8 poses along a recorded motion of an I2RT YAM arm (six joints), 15 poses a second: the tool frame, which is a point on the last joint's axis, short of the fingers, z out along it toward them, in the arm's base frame.
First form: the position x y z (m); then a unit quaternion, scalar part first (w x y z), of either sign.
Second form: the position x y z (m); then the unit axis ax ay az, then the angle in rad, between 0 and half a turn. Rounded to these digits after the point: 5 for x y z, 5 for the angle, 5 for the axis.
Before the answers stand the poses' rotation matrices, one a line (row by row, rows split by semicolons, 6 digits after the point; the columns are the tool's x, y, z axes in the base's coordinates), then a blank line. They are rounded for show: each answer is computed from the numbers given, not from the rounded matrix.
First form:
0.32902 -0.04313 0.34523 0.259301 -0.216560 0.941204 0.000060
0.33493 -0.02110 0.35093 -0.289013 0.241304 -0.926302 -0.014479
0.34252 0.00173 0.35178 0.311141 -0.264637 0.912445 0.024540
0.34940 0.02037 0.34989 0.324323 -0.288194 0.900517 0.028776
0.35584 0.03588 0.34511 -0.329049 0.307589 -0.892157 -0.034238
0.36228 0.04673 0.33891 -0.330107 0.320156 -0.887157 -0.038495
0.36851 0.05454 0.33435 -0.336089 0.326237 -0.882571 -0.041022
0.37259 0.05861 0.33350 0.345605 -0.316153 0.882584 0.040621
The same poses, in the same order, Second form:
-0.771730 -0.407685 0.488084; -0.407623 0.906204 0.112421; -0.488136 -0.112195 -0.865526
-0.716488 -0.455409 0.528438; -0.438671 0.883126 0.166304; -0.542414 -0.112656 -0.832524
-0.666317 -0.498204 0.554810; -0.467663 0.858730 0.209462; -0.580787 -0.119896 -0.805178
-0.623518 -0.537713 0.567531; -0.500382 0.832232 0.238762; -0.600703 -0.135109 -0.787973
-0.594232 -0.571367 0.566064; -0.526303 0.808434 0.263515; -0.608189 -0.141332 -0.781109
-0.577059 -0.593472 0.561065; -0.542642 0.792037 0.279674; -0.610362 -0.143069 -0.779095
-0.561228 -0.603428 0.566479; -0.548280 0.783773 0.291699; -0.620010 -0.146880 -0.770723
-0.561209 -0.586141 0.584366; -0.529985 0.796794 0.290231; -0.635736 -0.146825 -0.757814

0.32902 -0.04313 0.34523 -0.22423 0.97454 0.00006 2.61700
0.33493 -0.02110 0.35093 -0.25206 0.96759 0.01512 2.55520
0.34252 0.00173 0.35178 -0.27846 0.96010 0.02582 2.50881
0.34940 0.02037 0.34989 -0.30466 0.95197 0.03042 2.48100
0.35584 0.03588 0.34511 -0.32573 0.94477 0.03626 2.47100
0.36228 0.04673 0.33891 -0.33917 0.93984 0.04078 2.46876
0.36851 0.05454 0.33435 -0.34639 0.93708 0.04356 2.45607
0.37259 0.05861 0.33350 -0.33691 0.94054 0.04329 2.43583

